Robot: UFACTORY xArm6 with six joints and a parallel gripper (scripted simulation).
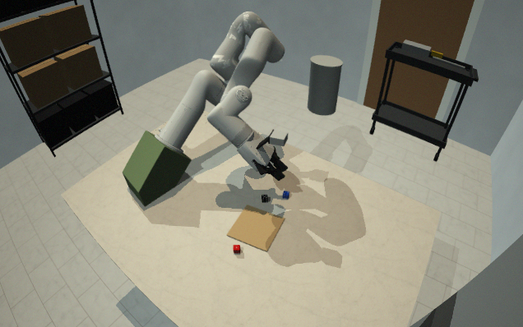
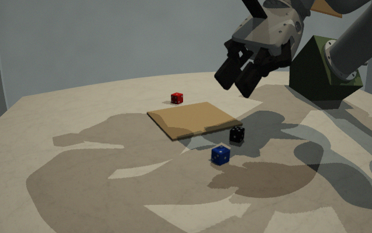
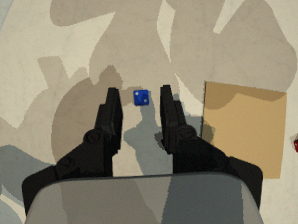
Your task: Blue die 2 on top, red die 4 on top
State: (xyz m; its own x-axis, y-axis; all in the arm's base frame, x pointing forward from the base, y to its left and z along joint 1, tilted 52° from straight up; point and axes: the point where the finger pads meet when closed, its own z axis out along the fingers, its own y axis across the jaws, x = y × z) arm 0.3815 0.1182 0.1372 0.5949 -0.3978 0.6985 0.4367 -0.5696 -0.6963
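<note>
Now: the blue die 3 cm ahead of my hand, 1 cm to the left of it and 11 cm below it. Round my hand: tan mat: 4 cm ahead, 15 cm to the right, 12 cm below; red die: 6 cm ahead, 26 cm to the right, 11 cm below; black die: 2 cm behind, 5 cm to the right, 11 cm below.
</note>
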